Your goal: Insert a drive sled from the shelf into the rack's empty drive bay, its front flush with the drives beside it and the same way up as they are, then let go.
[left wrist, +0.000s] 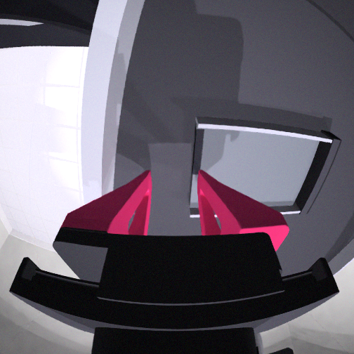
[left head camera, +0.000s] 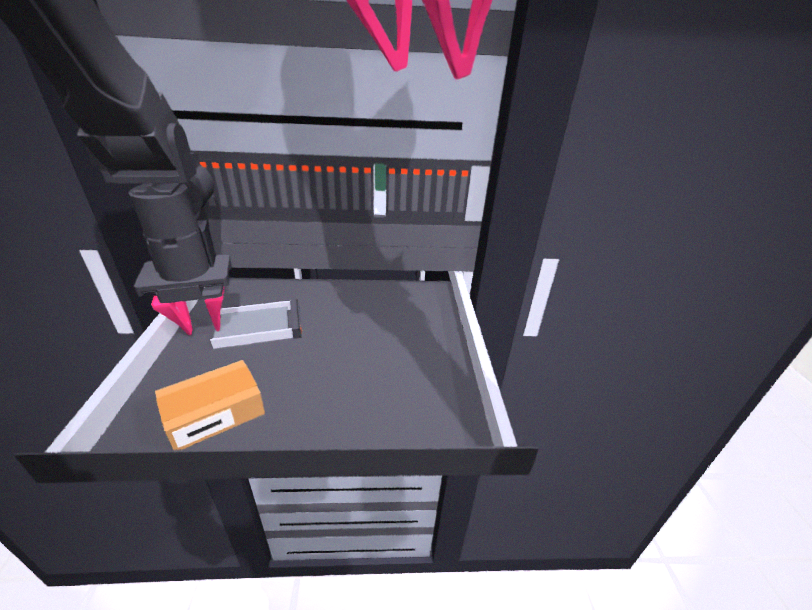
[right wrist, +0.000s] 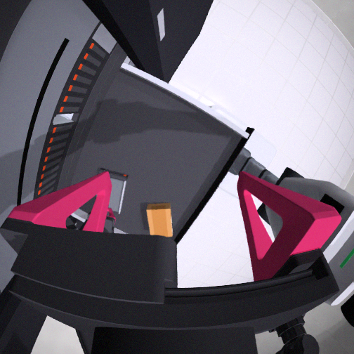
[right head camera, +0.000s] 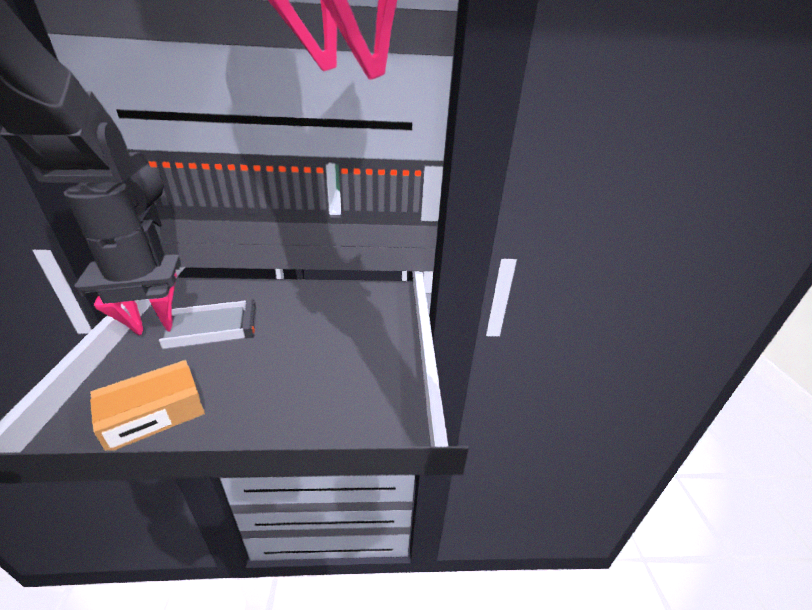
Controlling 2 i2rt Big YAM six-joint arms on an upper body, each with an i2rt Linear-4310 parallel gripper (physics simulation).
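Frame: origin at the left arm's base, x ahead, y left, z up, level; metres.
Where they show: left gripper, fingertip midpoint: (left head camera: 204,330) (right head camera: 155,330); right gripper, fingertip midpoint: (left head camera: 428,73) (right head camera: 351,73).
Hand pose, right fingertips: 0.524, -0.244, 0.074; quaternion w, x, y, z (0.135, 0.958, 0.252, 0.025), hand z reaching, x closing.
Note:
Things, the pixels of their centre, and the offset from my right fingertips, as dx, dy, dz. "spot": a spot on its surface instead. Level surfaces: height alone.
- drive sled at the middle of its body: (left head camera: 258,322) (right head camera: 211,322) +0.071, +0.221, -0.332
- pulled-out shelf at its surface level: dz -0.340
- empty bay at the middle of its body: (left head camera: 380,176) (right head camera: 339,176) +0.262, +0.045, -0.168
- orange carton at the middle of its body: (left head camera: 211,402) (right head camera: 149,402) -0.091, +0.229, -0.323
- dark front lip at a spot on its surface: (left head camera: 282,462) spot: -0.169, +0.134, -0.320
A drive sled (left head camera: 256,321) (right head camera: 206,323) (left wrist: 255,165) (right wrist: 120,189), an open frame with pale rails and a dark front end, lies flat on the pulled-out shelf (left head camera: 367,393) (right head camera: 315,393), its front end toward the right in the head views. My left gripper (left head camera: 204,331) (right head camera: 154,330) (left wrist: 174,177) is partly open, with nothing between its fingers, at the sled's rear end; one fingertip overlaps the sled's rear edge in the left wrist view. The empty bay (left head camera: 380,191) (right head camera: 334,191) (right wrist: 63,119) is a bright gap in the row of orange-tabbed drives. My right gripper (left head camera: 431,72) (right head camera: 351,72) (right wrist: 173,178) is wide open, high before the rack.
An orange carton (left head camera: 210,397) (right head camera: 147,400) (right wrist: 161,221) with a white label sits on the shelf's front left part. Pale side walls (left head camera: 482,361) (right head camera: 429,361) and a dark front lip (left head camera: 282,462) (right head camera: 249,461) edge the shelf. Dark cabinet panels with pale handles flank the rack.

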